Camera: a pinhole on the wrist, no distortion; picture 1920 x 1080 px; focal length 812.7 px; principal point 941.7 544.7 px. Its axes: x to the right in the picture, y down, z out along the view. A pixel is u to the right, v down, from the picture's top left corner.
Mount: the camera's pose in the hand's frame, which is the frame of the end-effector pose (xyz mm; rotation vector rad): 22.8 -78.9 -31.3 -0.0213 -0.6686 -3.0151
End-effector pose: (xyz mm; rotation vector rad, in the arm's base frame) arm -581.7 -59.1 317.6 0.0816 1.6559 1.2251
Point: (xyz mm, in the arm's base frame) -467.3 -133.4 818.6
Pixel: outside the picture
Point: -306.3 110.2 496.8
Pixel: 1308.7 536.5
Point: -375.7 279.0 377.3
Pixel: 884.0 558.3
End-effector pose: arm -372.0 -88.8 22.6 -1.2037 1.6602 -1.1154
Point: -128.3 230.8 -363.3
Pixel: 1536.8 58.6
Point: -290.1 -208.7 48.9
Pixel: 470.4 859.6
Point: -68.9 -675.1 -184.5
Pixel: 143.0 792.6
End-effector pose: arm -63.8 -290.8 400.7 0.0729 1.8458 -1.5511
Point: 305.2 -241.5 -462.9
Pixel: outside the picture
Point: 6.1 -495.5 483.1
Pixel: 1119.7 973.8
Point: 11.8 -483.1 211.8
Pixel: 672.9 305.3
